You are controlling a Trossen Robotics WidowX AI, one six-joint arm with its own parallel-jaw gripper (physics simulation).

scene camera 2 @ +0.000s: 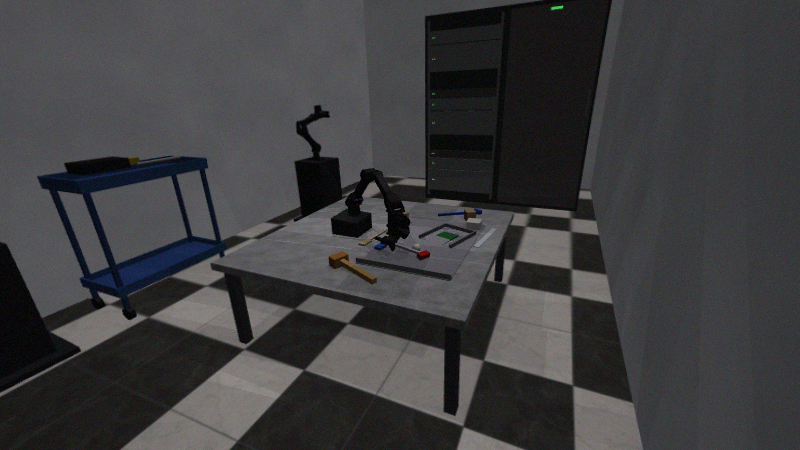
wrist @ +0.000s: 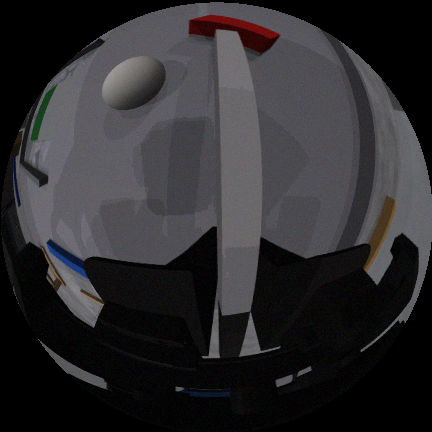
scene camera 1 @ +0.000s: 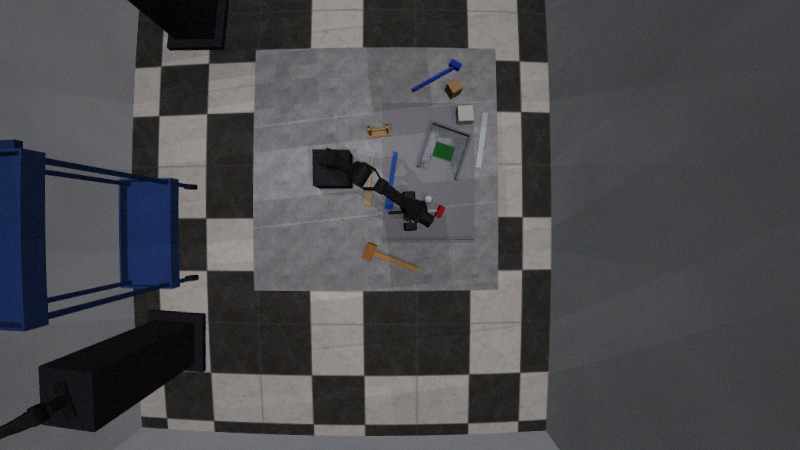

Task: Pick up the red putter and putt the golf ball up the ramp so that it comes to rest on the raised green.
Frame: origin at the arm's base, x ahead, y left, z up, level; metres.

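Where they show: gripper, between the fingertips: (scene camera 2: pixel 393 250) (wrist: pixel 225 232); arm's base, origin of its link: (scene camera 2: pixel 354 214) (scene camera 1: pixel 331 162).
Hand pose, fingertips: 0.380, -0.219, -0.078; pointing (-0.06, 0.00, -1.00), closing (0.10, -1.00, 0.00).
Note:
Each offset is from my fingertips to the top centre of the thing, as dx, dy, dz. "*": to the spot under its first point. Level surfaces: height alone.
The red putter's head {* +0.166, +0.010, +0.013} (scene camera 1: pixel 440 211) (scene camera 2: pixel 423 254) (wrist: pixel 232 31) is low over the grey course board {dz -0.019} (scene camera 2: pixel 400 264) (scene camera 1: pixel 461 223). My gripper (scene camera 2: pixel 392 244) (wrist: pixel 225 232) is shut on the putter's light grey shaft {* +0.046, +0.004, +0.036} (wrist: pixel 240 165). The white golf ball {+0.101, +0.068, +0.026} (scene camera 1: pixel 427 199) (scene camera 2: pixel 416 246) (wrist: pixel 134 83) sits on the board, apart from the head, on the side towards the green and to the left of the shaft in the wrist view. The green patch {* +0.174, +0.325, -0.011} (scene camera 1: pixel 443 151) (scene camera 2: pixel 446 235) (wrist: pixel 43 114) lies inside a dark-walled frame {* +0.276, +0.295, +0.003} (scene camera 1: pixel 463 157). Whether the head touches the board is unclear.
A blue putter {-0.083, +0.158, -0.003} (scene camera 1: pixel 391 181) lies beside the arm. An orange mallet {* -0.179, -0.207, +0.031} (scene camera 1: pixel 370 251) (scene camera 2: pixel 339 259) lies near the board's edge. A white block {+0.274, +0.517, +0.028} (scene camera 1: pixel 465 113), a brown block {+0.211, +0.650, +0.040} (scene camera 1: pixel 453 88), a blue mallet {+0.118, +0.727, +0.005} (scene camera 1: pixel 436 75), a pale strip {+0.377, +0.400, -0.017} (scene camera 1: pixel 481 139) and a small wooden rack {-0.168, +0.413, +0.056} (scene camera 1: pixel 378 133) also lie around.

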